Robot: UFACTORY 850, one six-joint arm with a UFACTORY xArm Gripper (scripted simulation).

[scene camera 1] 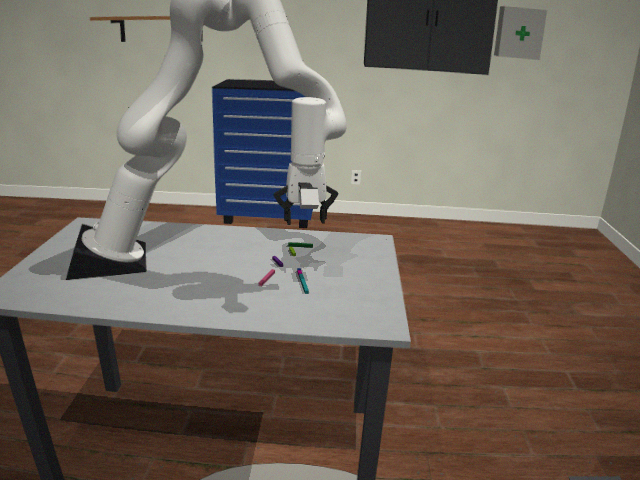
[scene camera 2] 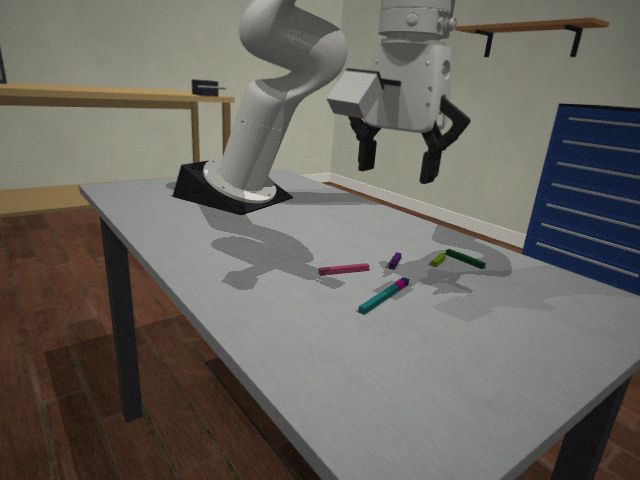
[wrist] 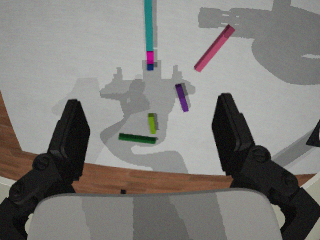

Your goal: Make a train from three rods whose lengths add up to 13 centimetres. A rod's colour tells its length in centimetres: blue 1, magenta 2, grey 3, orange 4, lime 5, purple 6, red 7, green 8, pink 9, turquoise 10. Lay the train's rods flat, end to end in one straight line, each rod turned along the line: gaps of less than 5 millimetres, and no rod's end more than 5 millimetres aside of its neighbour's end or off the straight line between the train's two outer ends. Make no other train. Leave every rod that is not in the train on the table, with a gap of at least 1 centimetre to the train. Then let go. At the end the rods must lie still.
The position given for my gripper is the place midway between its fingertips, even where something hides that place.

In view: my gripper (scene camera 2: 395,176).
My gripper is seen too in the wrist view (wrist: 149,112).
